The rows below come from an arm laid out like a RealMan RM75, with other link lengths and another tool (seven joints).
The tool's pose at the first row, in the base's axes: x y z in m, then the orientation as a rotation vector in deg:
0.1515, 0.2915, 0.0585, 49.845, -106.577, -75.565
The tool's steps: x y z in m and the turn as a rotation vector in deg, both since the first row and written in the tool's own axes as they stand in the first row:
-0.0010, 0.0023, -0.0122, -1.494, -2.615, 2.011
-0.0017, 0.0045, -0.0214, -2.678, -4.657, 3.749
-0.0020, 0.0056, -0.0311, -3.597, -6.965, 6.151
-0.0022, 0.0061, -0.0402, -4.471, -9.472, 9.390
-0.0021, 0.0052, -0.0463, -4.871, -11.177, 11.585
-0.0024, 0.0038, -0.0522, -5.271, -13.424, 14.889
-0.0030, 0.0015, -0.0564, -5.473, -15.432, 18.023
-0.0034, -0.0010, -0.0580, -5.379, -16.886, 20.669
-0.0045, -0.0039, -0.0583, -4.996, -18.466, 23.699
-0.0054, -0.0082, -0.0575, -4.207, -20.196, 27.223
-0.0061, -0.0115, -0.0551, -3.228, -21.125, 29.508
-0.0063, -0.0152, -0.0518, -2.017, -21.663, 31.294
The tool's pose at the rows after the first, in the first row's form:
0.1619, 0.2869, 0.0636, 45.631, -107.748, -77.278
0.1696, 0.2835, 0.0679, 42.122, -108.619, -78.482
0.1777, 0.2792, 0.0713, 37.882, -109.956, -79.175
0.1853, 0.2749, 0.0740, 32.650, -111.506, -79.347
0.1905, 0.2716, 0.0747, 29.176, -112.654, -79.266
0.1957, 0.2686, 0.0748, 24.211, -114.227, -78.717
0.1998, 0.2664, 0.0735, 19.643, -115.677, -77.912
0.2017, 0.2652, 0.0715, 16.055, -116.884, -76.832
0.2029, 0.2653, 0.0686, 12.121, -118.361, -75.280
0.2033, 0.2653, 0.0642, 7.763, -120.185, -73.078
0.2021, 0.2662, 0.0603, 5.273, -121.570, -71.136
0.2000, 0.2670, 0.0559, 3.652, -122.864, -69.138

